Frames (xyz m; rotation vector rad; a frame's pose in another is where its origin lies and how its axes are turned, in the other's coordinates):
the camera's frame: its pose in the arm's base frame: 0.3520 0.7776 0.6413 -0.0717 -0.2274 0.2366
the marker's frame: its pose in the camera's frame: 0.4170 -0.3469 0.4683 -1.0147 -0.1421 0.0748
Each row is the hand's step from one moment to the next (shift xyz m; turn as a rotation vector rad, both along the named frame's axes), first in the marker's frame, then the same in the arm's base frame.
Working: the marker's frame: its pose in the arm's base frame: 0.7161 0.5619 1.2196 -1.0730 -0.4699 0.1811

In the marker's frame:
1: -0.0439 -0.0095 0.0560 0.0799 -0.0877 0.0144
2: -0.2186 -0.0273 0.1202 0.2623 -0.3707 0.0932
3: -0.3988 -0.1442 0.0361 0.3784 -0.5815 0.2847
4: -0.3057 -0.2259 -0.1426 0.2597 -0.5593 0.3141
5: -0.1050 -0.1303 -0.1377 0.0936 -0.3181 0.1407
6: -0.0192 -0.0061 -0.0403 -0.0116 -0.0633 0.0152
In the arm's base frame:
1: -0.0651 0.0243 0.0179 0.0571 -0.0008 0.1050
2: -0.2508 0.0034 0.0094 0.1599 -0.0052 0.4351
3: -0.3821 -0.1852 0.0284 0.1587 0.0906 0.7273
4: -0.2252 -0.3331 0.0564 0.0419 0.0813 0.6860
5: -0.0414 -0.2105 0.0309 -0.0070 -0.0039 0.3601
6: 0.0007 -0.0422 -0.0158 -0.0224 -0.0221 0.0582

